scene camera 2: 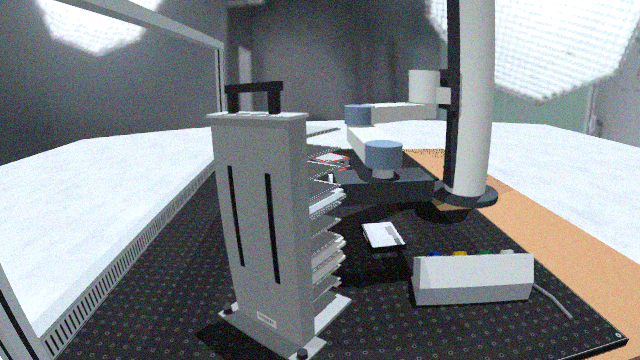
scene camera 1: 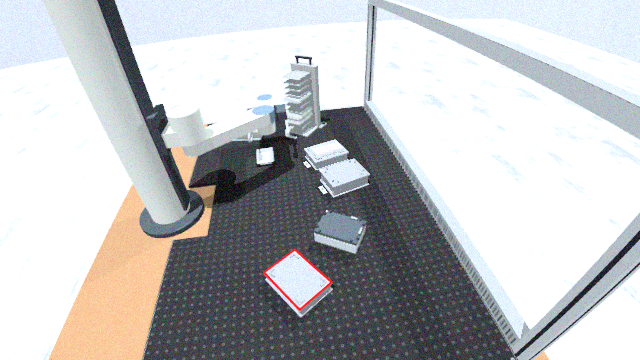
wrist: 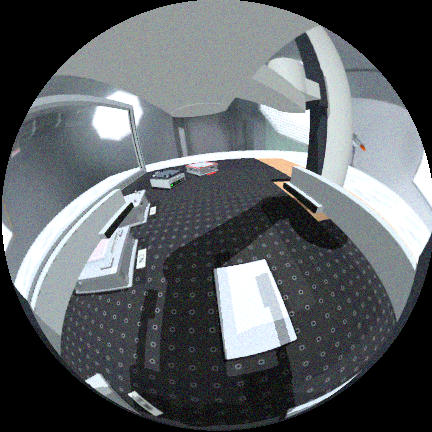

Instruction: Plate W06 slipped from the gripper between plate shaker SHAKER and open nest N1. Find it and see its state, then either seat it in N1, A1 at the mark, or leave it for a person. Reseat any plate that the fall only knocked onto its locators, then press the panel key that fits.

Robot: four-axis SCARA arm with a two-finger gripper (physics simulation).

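Frame: origin at the arm's base, x ahead, y down, z left, level; centimetres.
Seen in the pictures: gripper, fingertip midpoint: (scene camera 1: 268,137) (wrist: 204,182); arm's base at its link origin: (scene camera 2: 464,194) (scene camera 1: 173,213).
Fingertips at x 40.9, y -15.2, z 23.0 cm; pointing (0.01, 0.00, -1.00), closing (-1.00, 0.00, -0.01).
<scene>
Pixels of each thing's top centre, then the offset from my fingertips to it. "spot": a spot on its surface instead.
- white plate at its top centre: (wrist: 250,303) (scene camera 2: 382,233) (scene camera 1: 265,155) dx -3.4, dy +12.5, dz +5.8 cm
- grey block with small corner pins, top centre: (wrist: 116,200) (scene camera 1: 344,169) dx +28.2, dy +7.3, dz -19.4 cm
- dark-topped unit at a spot on its surface: (scene camera 1: 340,227) spot: dx +20.6, dy +8.5, dz -47.6 cm
- button panel at its top centre: (scene camera 2: 477,251) dx -15.8, dy +5.6, dz +28.9 cm
- red-outlined block at its top centre: (scene camera 1: 296,276) (scene camera 2: 327,155) (wrist: 200,163) dx +5.0, dy +9.4, dz -62.4 cm
A white plate (scene camera 1: 265,156) (scene camera 2: 384,235) (wrist: 255,310) lies on the dark perforated mat, away from the blocks. Its marking and contents cannot be made out. My gripper (wrist: 204,182) is open and empty, above the mat; the plate shows below and between its fingers in the wrist view. A grey block with small corner pins (scene camera 1: 345,172) has a bare top. Beside it another block (scene camera 1: 326,152) carries a pale plate. A dark-topped unit (scene camera 1: 340,227) (wrist: 167,179) shows a green display in the wrist view. The button panel (scene camera 2: 472,280) has blue, yellow, green and white keys.
A tall plate rack (scene camera 1: 314,95) (scene camera 2: 260,225) stands beyond the two blocks. A red-outlined block (scene camera 1: 298,280) (wrist: 202,168) stands beyond the dark-topped unit in the wrist view. The arm's column (scene camera 1: 125,125) (scene camera 2: 472,100) rises at one side; a framed screen borders the other.
</scene>
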